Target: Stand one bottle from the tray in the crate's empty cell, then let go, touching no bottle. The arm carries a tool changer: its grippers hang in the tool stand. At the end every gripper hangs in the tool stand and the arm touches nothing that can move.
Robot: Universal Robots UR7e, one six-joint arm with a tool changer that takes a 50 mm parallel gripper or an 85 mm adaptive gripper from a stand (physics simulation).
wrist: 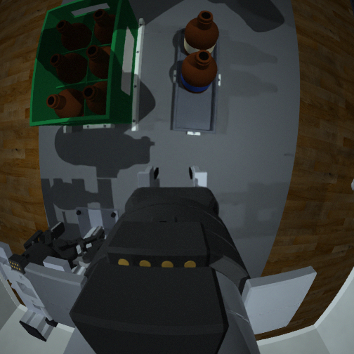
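Observation:
The green crate is at the upper left, seen at a slant. Brown bottles stand in its cells, two columns of three necks; no empty cell shows. The grey tray is right of the crate. A brown bottle with a cream label stands at its far end, and a brown bottle with a blue label stands nearer, at its middle. The near part of the tray is bare. My gripper is open, nothing between its fingers, apart from tray, bottles and crate in this view.
The tool stand is at the lower left, with a black adaptive gripper beside it, partly hidden by my arm. White brackets edge the crate. A grey plate shows at the lower right. Wooden floor borders the table.

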